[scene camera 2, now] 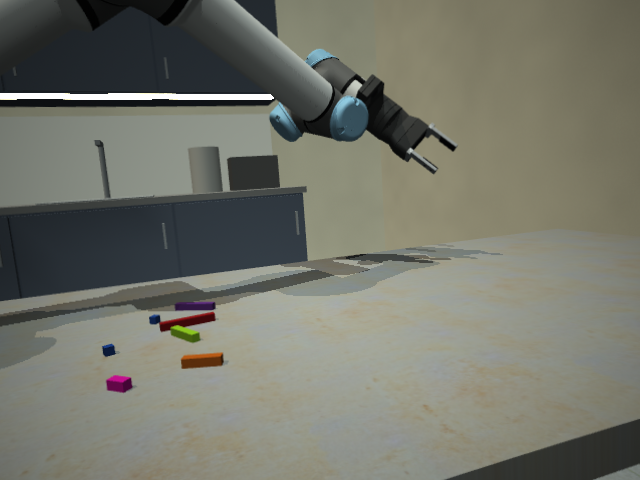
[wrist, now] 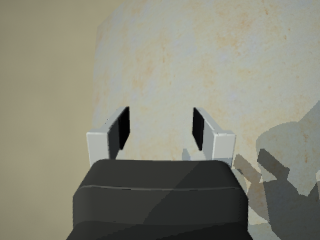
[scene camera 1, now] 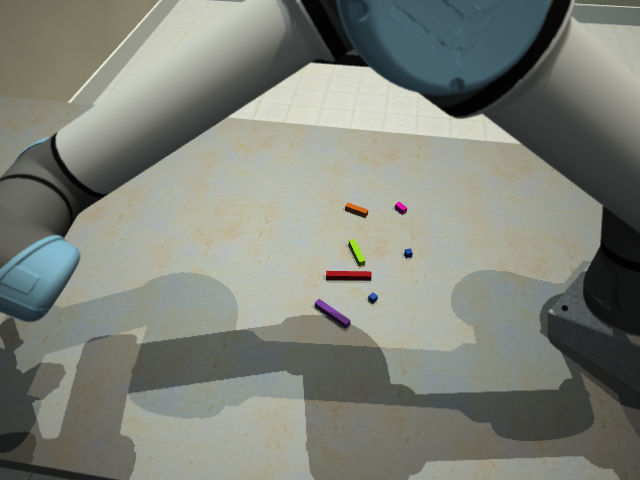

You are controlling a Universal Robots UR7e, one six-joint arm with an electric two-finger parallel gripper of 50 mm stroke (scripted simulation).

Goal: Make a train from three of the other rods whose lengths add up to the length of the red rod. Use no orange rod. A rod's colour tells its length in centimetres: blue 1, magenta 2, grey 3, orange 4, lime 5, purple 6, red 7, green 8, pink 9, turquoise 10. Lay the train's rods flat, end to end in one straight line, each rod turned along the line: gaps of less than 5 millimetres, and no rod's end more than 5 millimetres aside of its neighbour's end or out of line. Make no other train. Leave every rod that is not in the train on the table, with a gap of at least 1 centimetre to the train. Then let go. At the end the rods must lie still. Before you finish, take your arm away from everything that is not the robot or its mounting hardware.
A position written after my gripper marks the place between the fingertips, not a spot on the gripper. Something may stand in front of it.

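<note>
What I can see here is my gripper (scene camera 2: 445, 159), and the wrist view has the gripper (wrist: 161, 120) in it too.
</note>
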